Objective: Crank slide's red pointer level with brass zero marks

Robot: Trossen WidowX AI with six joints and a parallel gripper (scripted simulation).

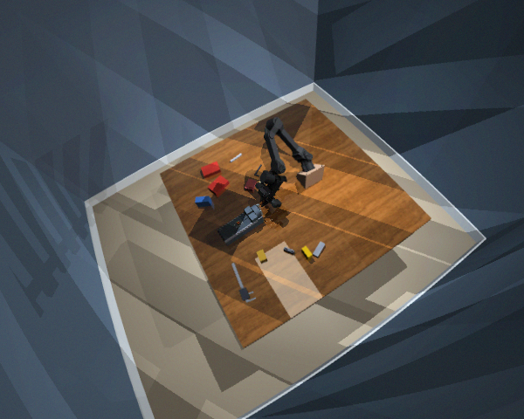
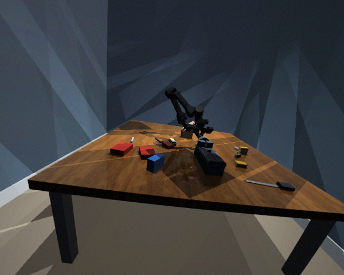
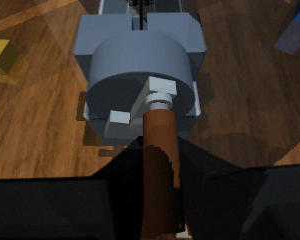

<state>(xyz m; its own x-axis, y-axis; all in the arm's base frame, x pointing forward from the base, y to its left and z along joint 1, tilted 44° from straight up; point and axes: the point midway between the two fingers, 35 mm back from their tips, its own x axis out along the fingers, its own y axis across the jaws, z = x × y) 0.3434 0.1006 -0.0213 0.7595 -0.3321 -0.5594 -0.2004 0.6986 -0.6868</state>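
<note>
The red pointer is 16 cm ahead of my gripper tip, 4 cm to the left of it and 1 cm below it. The rest, counted from my gripper tip: pink block (1 cm behind, 22 cm to the right, 8 cm below); ochre block (12 cm ahead, 25 cm to the left, 8 cm below); brown crank handle (2 cm behind, 2 cm above).
</note>
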